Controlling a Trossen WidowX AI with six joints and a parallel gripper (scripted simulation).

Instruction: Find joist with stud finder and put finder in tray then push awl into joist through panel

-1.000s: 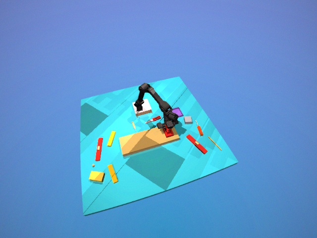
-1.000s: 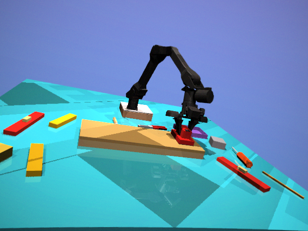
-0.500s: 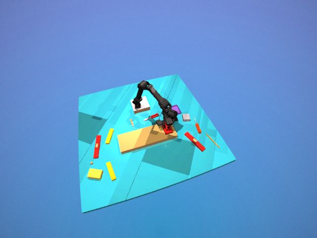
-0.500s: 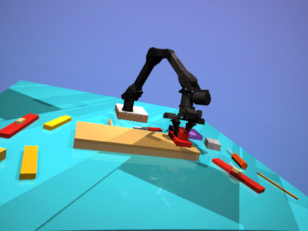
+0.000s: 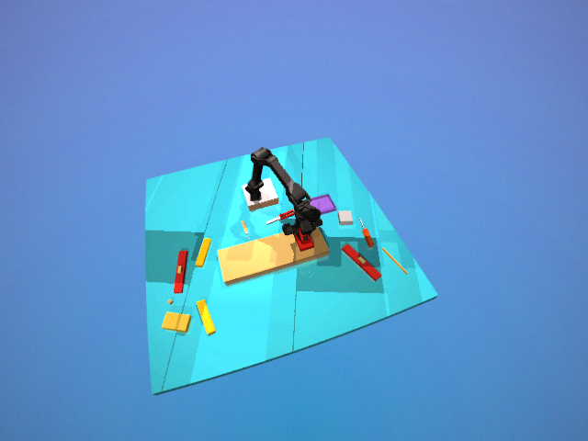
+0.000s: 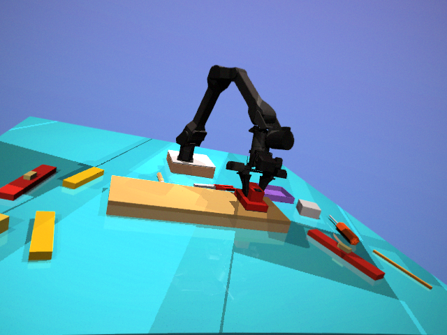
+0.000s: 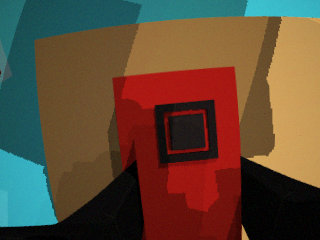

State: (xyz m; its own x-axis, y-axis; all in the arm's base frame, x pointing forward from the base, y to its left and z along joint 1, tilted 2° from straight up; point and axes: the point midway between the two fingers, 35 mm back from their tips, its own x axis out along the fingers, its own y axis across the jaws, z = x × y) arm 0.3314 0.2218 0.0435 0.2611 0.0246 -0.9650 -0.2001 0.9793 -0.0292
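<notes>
My gripper tip is now 250 mm past the purple tray, 120 mm to the right of it and 50 mm above it. The rest, counted from my gripper tip: grey block (140 mm behind, 250 mm to the left, 50 mm below); stud finder (10 mm ahead, 20 mm above); awl (130 mm behind, 290 mm to the right, 60 mm below).
</notes>
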